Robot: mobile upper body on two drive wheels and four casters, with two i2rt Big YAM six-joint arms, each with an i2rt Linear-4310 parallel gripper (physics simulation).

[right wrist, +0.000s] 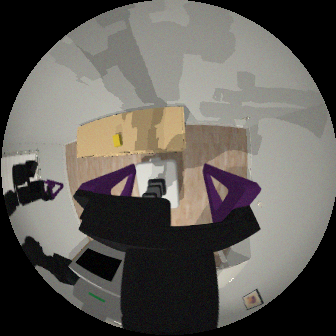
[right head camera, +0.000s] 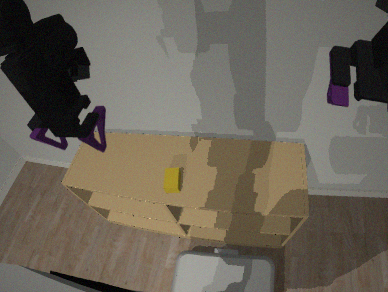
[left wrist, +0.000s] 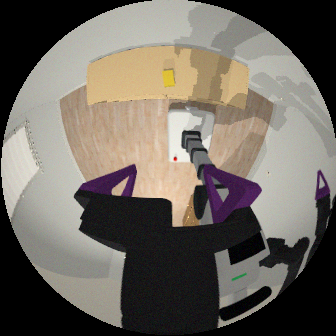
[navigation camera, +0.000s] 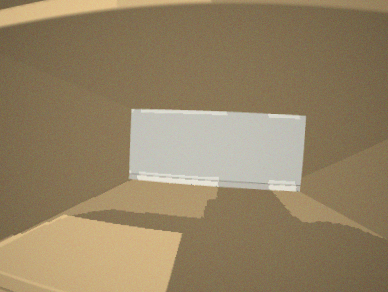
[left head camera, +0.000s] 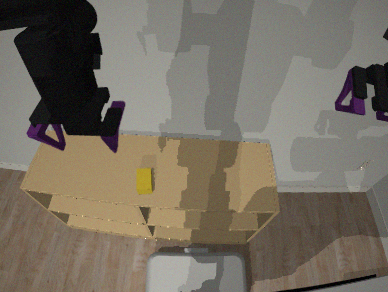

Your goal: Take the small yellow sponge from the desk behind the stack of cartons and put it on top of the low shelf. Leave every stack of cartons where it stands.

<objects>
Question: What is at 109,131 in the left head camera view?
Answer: My left gripper.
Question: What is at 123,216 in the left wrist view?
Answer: My left gripper.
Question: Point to a low shelf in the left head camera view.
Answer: At 206,191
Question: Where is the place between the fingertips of my left gripper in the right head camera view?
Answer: At 84,148
</objects>
